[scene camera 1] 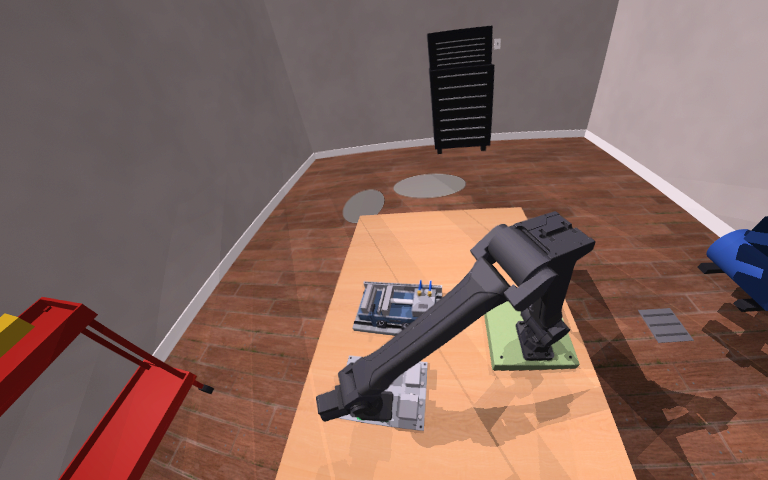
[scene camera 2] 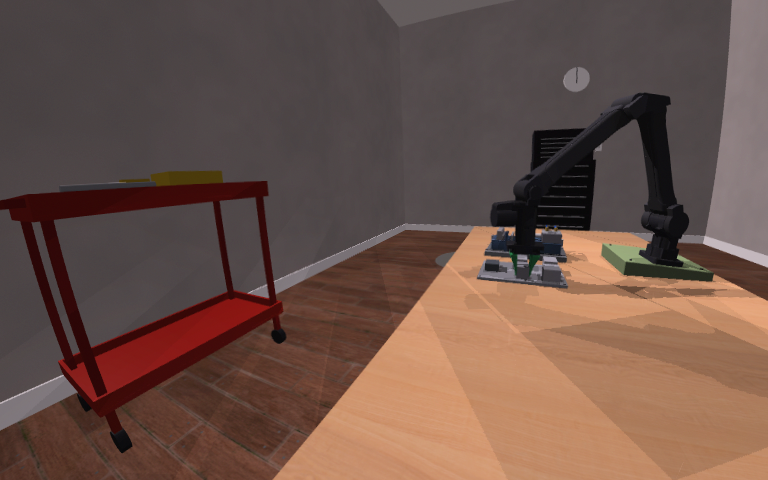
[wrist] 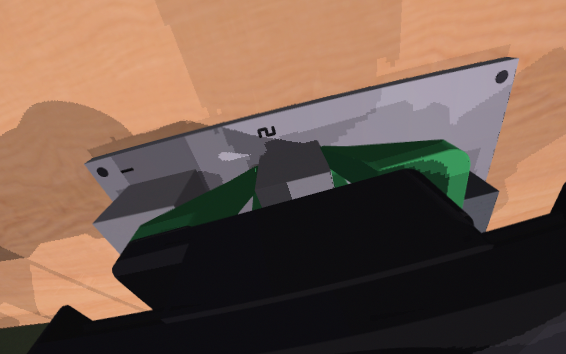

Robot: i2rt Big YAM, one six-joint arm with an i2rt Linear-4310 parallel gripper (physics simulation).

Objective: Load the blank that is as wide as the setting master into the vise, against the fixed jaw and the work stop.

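Places are measured from the arm's base along level axes (x ahead, y left, z up), in centimetres.
Where they show: gripper, between the fingertips: (scene camera 1: 379, 412) (scene camera 2: 522, 275) (wrist: 291, 166); arm's base, origin of its link: (scene camera 1: 533, 340) (scene camera 2: 659, 260).
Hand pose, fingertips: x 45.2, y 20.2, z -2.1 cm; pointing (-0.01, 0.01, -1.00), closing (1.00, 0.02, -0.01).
Note:
Each offset is from my fingertips to the top centre of the thing. "*": to the spot under its first point.
A grey tray (scene camera 1: 412, 423) (scene camera 2: 495, 275) (wrist: 404, 95) with several grey blanks lies at the table's front left. My gripper (wrist: 291, 166) (scene camera 2: 523, 265), with green fingers, reaches straight down into it. The fingers are shut on the grey blank @(dx +0.0, dy -2.2, dz +2.8 cm) (wrist: 292, 166) (scene camera 2: 523, 271) that stands by the mark "2" @(* dx -0.8, dy +2.1, dz -0.8 cm) (wrist: 267, 131). The blank is still down at the tray. Another blank @(dx -8.2, dy -1.8, dz +2.7 cm) (wrist: 148, 200) lies to its left by the mark "1". The blue vise @(dx -2.9, dy -34.1, dz +8.3 cm) (scene camera 1: 392, 305) (scene camera 2: 554, 240) stands behind the tray with its jaws apart. In scene camera 1 the arm hides the fingers.
Two more blanks @(* dx -7.4, dy -1.8, dz +2.8 cm) (scene camera 1: 405, 405) @(dx -9.1, dy -10.7, dz +2.7 cm) (scene camera 1: 413, 376) stand on the tray's right side. The arm's green base plate (scene camera 1: 506, 343) (scene camera 2: 613, 254) is at the right. A red cart (scene camera 2: 206, 190) (scene camera 1: 163, 395) stands on the floor to the left, and a black tool cabinet (scene camera 1: 460, 90) against the back wall.

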